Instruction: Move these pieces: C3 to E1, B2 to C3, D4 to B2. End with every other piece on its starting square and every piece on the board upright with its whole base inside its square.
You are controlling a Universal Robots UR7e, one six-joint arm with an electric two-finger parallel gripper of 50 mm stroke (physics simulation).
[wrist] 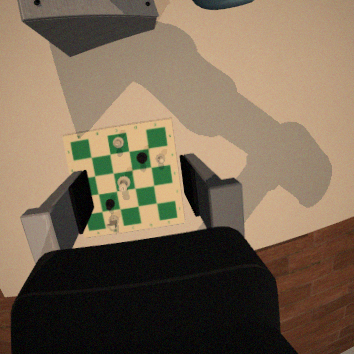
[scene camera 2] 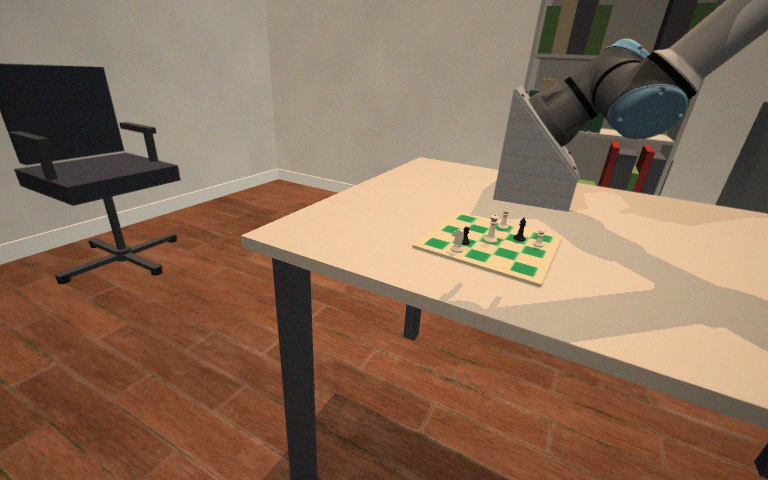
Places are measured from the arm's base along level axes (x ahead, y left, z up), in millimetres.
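Where they show: gripper, fingertip midpoint: [wrist: 135, 181]; arm's base at its link origin: [scene camera 2: 545, 122].
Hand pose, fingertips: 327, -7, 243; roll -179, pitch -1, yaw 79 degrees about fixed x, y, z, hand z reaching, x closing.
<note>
Each offset is from my fingertips to the top centre of the thing, as dx, dy, dz.
The board {+86, -61, -417} [scene camera 2: 501, 266] [wrist: 165, 193] lies on the table. A tall white piece {+88, -63, -364} [scene camera 2: 491, 230] [wrist: 124, 184] stands on its centre square, C3. Two black pieces stand diagonally either side, on B2 and D4; which is which I cannot tell: a taller one {+53, -12, -374} [scene camera 2: 519, 230] [wrist: 142, 158] and a shorter one {+119, -106, -386} [scene camera 2: 465, 236] [wrist: 110, 204]. A white knight {+156, -114, -378} [scene camera 2: 457, 241] [wrist: 113, 222] stands beside the shorter black piece. All look upright. My gripper [wrist: 135, 181] is open and empty, high above the board; it does not show in the scene view.
A white piece {+9, -45, -374} [scene camera 2: 504, 219] [wrist: 118, 142] stands on the board's edge row nearest the arm's mount [scene camera 2: 532, 158] [wrist: 90, 35]. A small white piece {+68, +22, -386} [scene camera 2: 539, 240] [wrist: 160, 159] stands beside the taller black one. The table's edge [scene camera 2: 368, 286] runs beyond the board's knight side.
</note>
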